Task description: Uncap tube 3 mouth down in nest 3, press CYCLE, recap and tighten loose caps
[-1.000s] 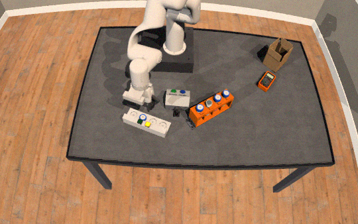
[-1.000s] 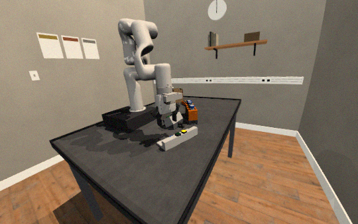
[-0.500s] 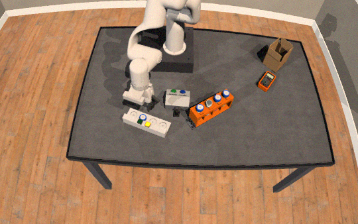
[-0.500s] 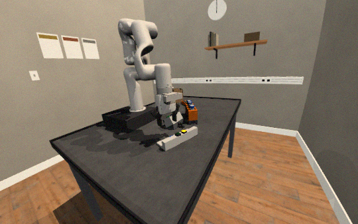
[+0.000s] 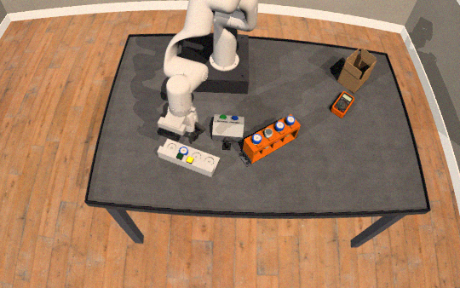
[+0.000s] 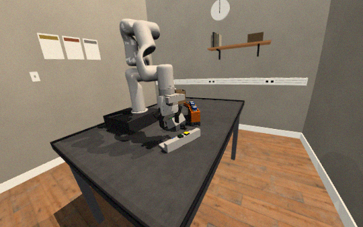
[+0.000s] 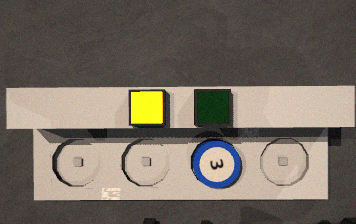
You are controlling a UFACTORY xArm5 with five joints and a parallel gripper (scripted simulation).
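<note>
Right now my hand is 90 mm above the cap 3 and 30 mm short of it. Also, from my hand: blue key: 180 mm to the left, 100 mm behind, 40 mm below; then grey key housing: 160 mm to the left, 90 mm behind, 50 mm below; then green key: 140 mm to the left, 110 mm behind, 40 mm below.
</note>
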